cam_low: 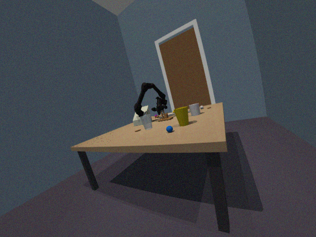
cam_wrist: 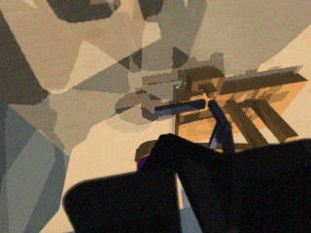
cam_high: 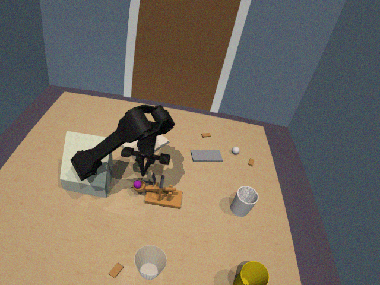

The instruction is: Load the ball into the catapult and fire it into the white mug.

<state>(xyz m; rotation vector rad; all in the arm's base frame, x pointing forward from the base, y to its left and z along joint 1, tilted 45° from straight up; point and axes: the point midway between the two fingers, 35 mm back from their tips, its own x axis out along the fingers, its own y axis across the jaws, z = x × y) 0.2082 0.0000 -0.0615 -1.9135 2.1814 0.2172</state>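
My gripper tip is now 40 mm to the left of the purple ball and 20 mm past it. Also, from my gripper tip: wooden catapult (50 mm ahead, 30 mm to the right, 10 mm below); then grey slab (290 mm ahead, 210 mm to the left, 60 mm below); then see-through cup (360 mm to the right, 40 mm ahead, 30 mm below).
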